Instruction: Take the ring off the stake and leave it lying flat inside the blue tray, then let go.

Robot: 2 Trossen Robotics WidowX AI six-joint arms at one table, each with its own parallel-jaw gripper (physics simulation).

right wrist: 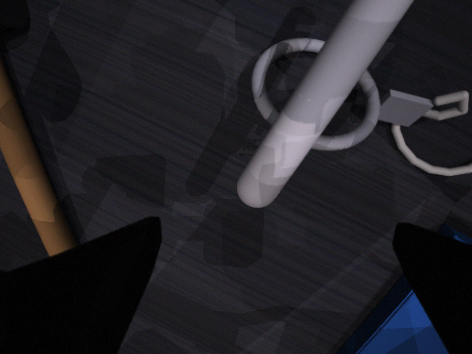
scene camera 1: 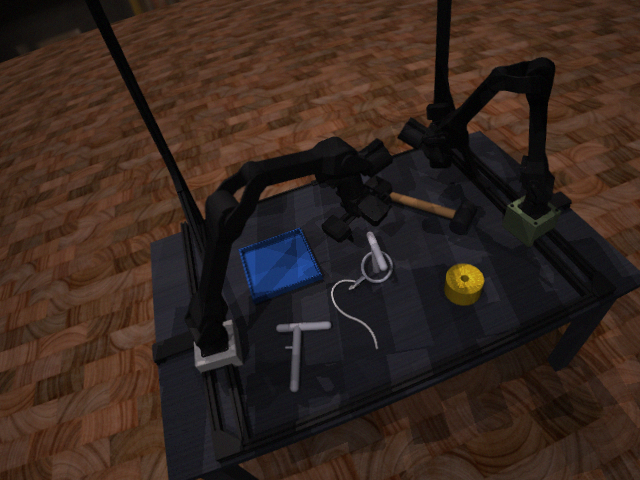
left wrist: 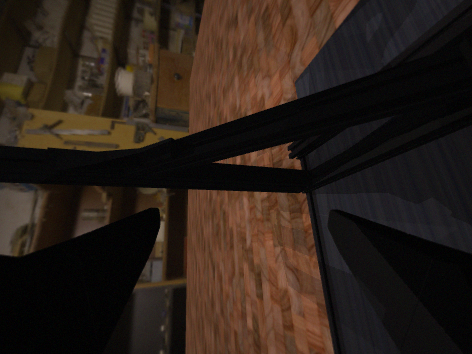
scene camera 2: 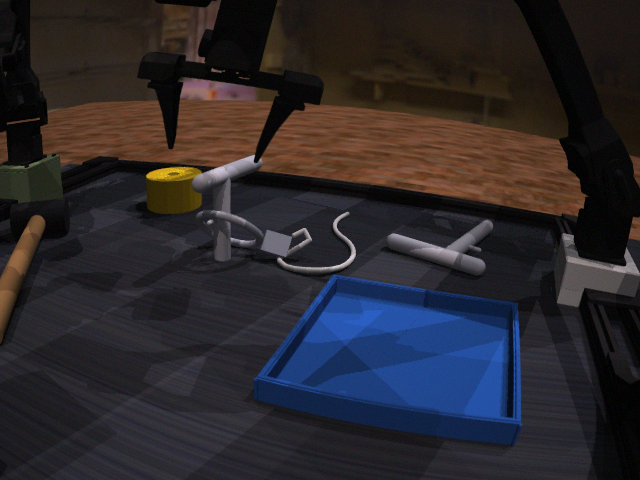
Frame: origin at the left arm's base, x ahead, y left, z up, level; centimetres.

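Seen in the pictures: left gripper, fingertip midpoint: (left wrist: pixel 245 217); right gripper, fingertip midpoint: (right wrist: pixel 277 231) (scene camera 1: pixel 364 228) (scene camera 2: pixel 212 155); left arm's base, origin of the base link: (scene camera 1: pixel 534 208) (scene camera 2: pixel 25 161); right arm's base, origin of the base link: (scene camera 1: pixel 213 342) (scene camera 2: pixel 599 252).
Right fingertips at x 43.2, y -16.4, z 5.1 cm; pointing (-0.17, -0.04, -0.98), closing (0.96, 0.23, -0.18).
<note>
Offsets run from my right fingertips to a thing's top centre. "spot": to the spot under its first point.
The pale grey ring @(spot: dx +3.8, dy +4.0, dz -8.9 cm) (scene camera 1: pixel 362 267) (scene camera 2: pixel 248 224) (right wrist: pixel 258 80) is around the upright post of the T-shaped stake @(dx +0.1, dy +5.4, dz -2.2 cm) (scene camera 1: pixel 377 251) (scene camera 2: pixel 222 242) (right wrist: pixel 310 107), below its crossbar. A flat tab joins its side. The blue tray @(dx +21.1, dy -12.7, dz -10.8 cm) (scene camera 1: pixel 281 264) (scene camera 2: pixel 392 415) (right wrist: pixel 400 327) is empty. My right gripper (scene camera 1: pixel 364 227) (scene camera 2: pixel 214 154) (right wrist: pixel 277 231) is open and empty, pointing down near the level of the crossbar; the crossbar's rounded end shows ahead of the fingers in the right wrist view. My left gripper (scene camera 1: pixel 421 147) (left wrist: pixel 245 217) is open and empty at the table's far edge, away from the stake.
A white cord (scene camera 1: pixel 356 318) (scene camera 2: pixel 320 269) curls beside the tab. A second T-shaped piece @(dx +27.9, dy +15.8, dz -11.0 cm) (scene camera 1: pixel 295 359) (scene camera 2: pixel 436 252) lies on its side. A yellow cylinder @(dx -14.4, dy +21.7, dz -8.0 cm) (scene camera 1: pixel 463 289) (scene camera 2: pixel 173 196) stands right of the stake in scene camera 1. A hammer @(dx -23.3, dy -8.1, dz -8.0 cm) (scene camera 1: pixel 423 205) (scene camera 2: pixel 20 263) (right wrist: pixel 27 175) lies behind.
</note>
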